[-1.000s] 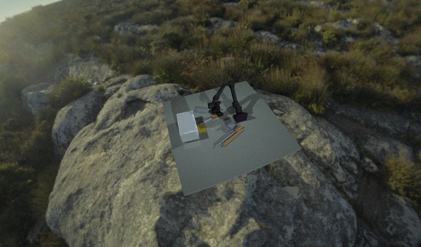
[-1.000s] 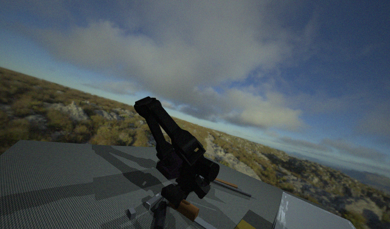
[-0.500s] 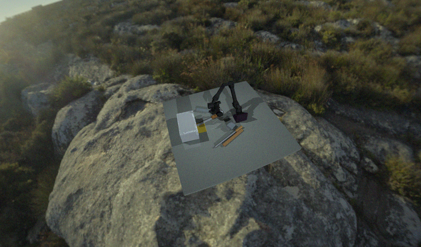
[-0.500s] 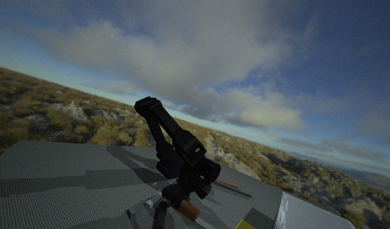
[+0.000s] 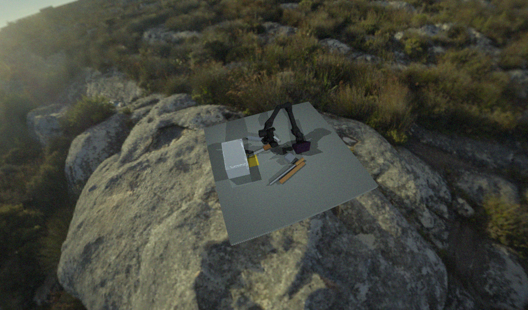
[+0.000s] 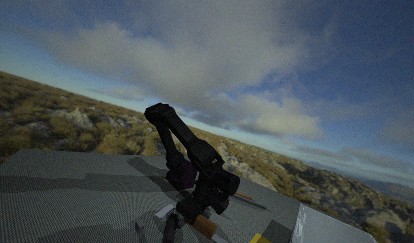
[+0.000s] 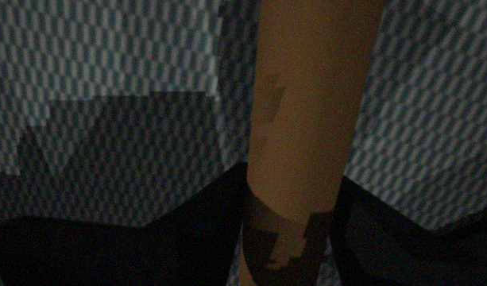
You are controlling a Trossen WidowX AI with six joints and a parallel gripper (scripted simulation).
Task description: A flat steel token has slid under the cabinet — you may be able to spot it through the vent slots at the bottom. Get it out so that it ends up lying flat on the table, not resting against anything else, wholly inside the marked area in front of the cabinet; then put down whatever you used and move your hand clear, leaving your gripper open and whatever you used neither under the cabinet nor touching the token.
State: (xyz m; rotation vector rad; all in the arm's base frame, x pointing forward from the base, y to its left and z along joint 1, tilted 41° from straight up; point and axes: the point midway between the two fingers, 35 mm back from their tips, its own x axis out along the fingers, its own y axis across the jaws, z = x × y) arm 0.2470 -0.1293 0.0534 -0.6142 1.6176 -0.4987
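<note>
Now: the grey bar 90 mm behind my gripper tip and 60 mm to the right of it. Also, from my gripper tip: grey block: 90 mm behind, 220 mm to the left, 10 mm above; small grey cube: 80 mm behind, 160 mm to the right; wooden stick: 50 mm behind, 360 mm to the left.
</note>
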